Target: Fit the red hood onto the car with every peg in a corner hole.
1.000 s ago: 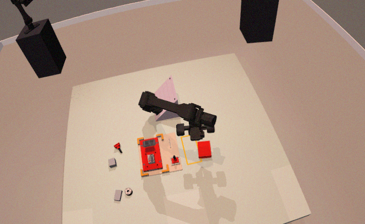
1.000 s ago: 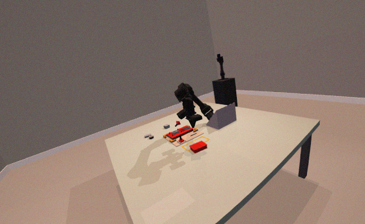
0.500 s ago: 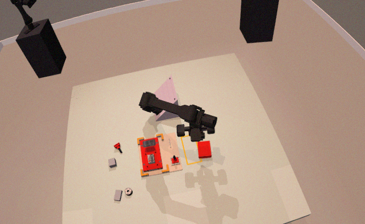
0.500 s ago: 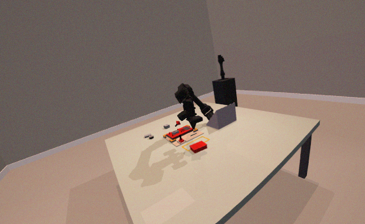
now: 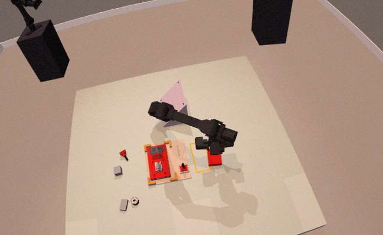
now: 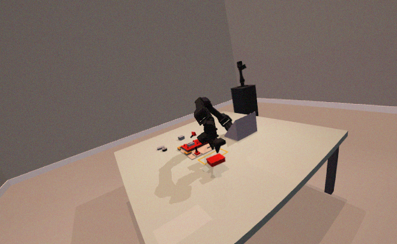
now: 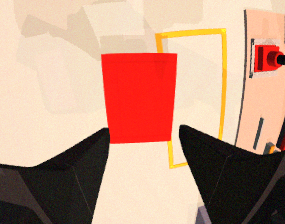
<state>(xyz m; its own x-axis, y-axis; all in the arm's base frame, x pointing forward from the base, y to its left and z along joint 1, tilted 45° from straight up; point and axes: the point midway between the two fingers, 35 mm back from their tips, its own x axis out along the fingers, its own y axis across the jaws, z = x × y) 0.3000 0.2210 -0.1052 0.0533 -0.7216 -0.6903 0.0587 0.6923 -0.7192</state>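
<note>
The red hood lies 10 mm ahead of my gripper tip and 50 mm below it. From my gripper tip the other things lie so: wheel (200 mm ahead, 440 mm to the right, 60 mm below); jig plate (270 mm to the right, 60 mm below).
</note>
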